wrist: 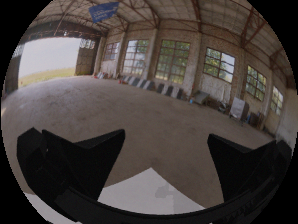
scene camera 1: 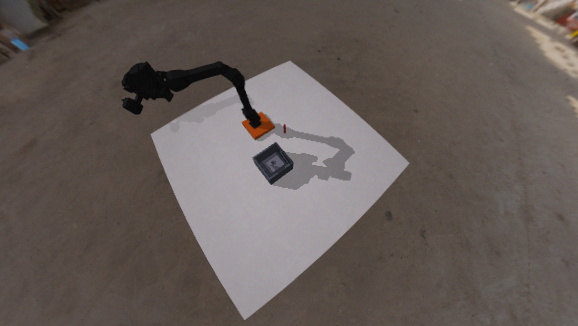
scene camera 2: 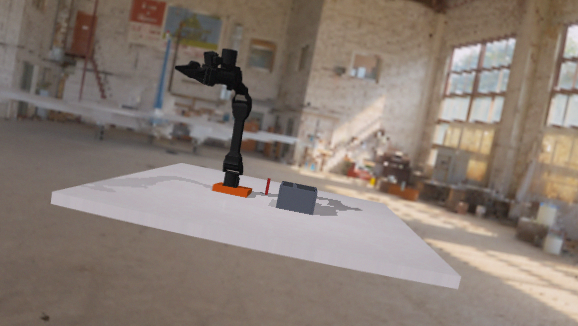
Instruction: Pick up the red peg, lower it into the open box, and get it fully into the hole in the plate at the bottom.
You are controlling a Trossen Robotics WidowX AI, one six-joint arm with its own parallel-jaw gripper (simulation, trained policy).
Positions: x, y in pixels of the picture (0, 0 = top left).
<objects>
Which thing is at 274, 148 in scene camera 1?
A grey box.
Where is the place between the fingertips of the gripper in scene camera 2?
179, 69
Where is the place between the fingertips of the gripper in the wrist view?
168, 137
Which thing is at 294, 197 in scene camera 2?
A grey box.
</objects>
